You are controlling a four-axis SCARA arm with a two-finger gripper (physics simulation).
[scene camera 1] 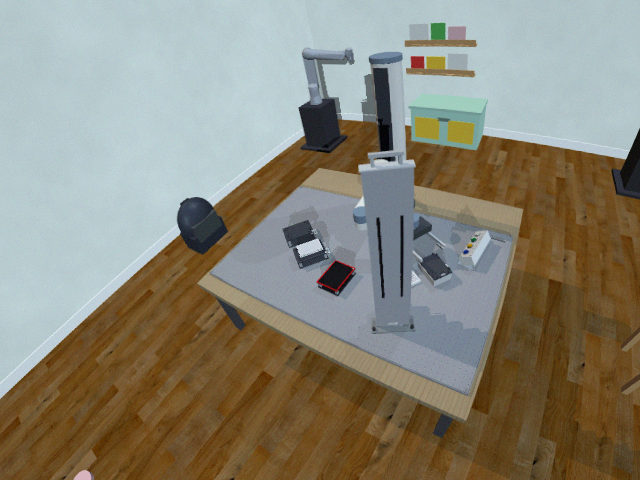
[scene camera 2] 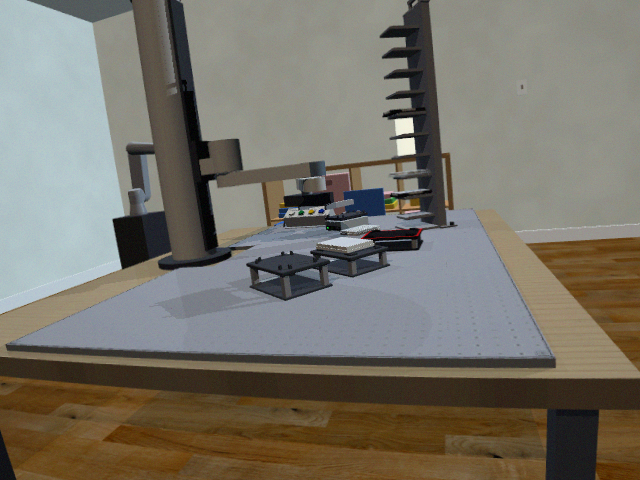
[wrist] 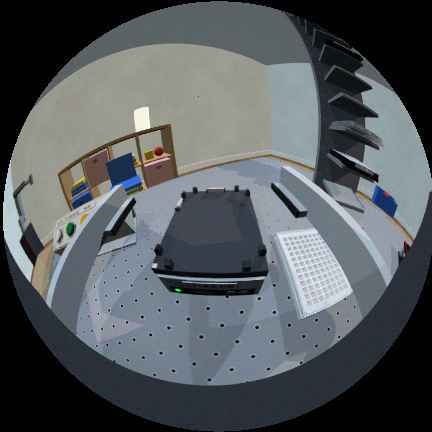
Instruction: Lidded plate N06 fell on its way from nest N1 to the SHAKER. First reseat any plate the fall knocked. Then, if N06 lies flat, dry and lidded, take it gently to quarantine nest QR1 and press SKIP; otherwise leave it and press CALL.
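Pixels of known places: gripper, fingertip midpoint: [scene camera 1: 433,253] [scene camera 2: 339,201] [wrist: 198,180]; arm's base at its link origin: [scene camera 2: 195,260].
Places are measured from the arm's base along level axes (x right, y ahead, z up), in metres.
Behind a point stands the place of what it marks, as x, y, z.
My gripper [scene camera 1: 431,250] @[-0.386, 0.436, 0.124] [wrist: 198,180] @[-0.386, 0.436, 0.124] is open and empty, its fingers above and either side of the SHAKER [scene camera 1: 435,268] @[-0.411, 0.470, 0.068] [scene camera 2: 347,222] @[-0.343, 0.471, 0.045] [wrist: 210,232] @[-0.384, 0.440, 0.068]. The SHAKER's dark deck holds no plate. A white well plate [scene camera 2: 360,229] @[-0.250, 0.539, 0.029] [wrist: 315,272] @[-0.280, 0.514, 0.029] lies flat on the mat beside the SHAKER, partly hidden by the tower in scene camera 1. I cannot read its label or tell whether a clear lid covers it. Another white plate [scene camera 1: 310,248] @[0.221, 0.601, 0.079] [scene camera 2: 344,244] @[0.272, 0.603, 0.079] rests on a dark nest; its exact seating is unclear. A red-rimmed nest [scene camera 1: 336,276] @[0.008, 0.692, 0.053] [scene camera 2: 395,235] @[0.049, 0.699, 0.053] stands nearby.
A tall shelf tower [scene camera 1: 387,206] @[-0.338, 0.810, 0.650] [scene camera 2: 431,129] @[-0.268, 0.814, 0.352] [wrist: 320,125] @[-0.389, 0.748, 0.197] stands beside the loose plate, with plates on some shelves. An empty dark nest [scene camera 1: 299,232] @[0.364, 0.511, 0.071] [scene camera 2: 287,262] @[0.397, 0.502, 0.071] stands beside the plate-bearing one. The button box [scene camera 1: 475,249] @[-0.558, 0.300, 0.092] [scene camera 2: 305,219] @[-0.516, 0.242, 0.049] stands beyond the SHAKER.
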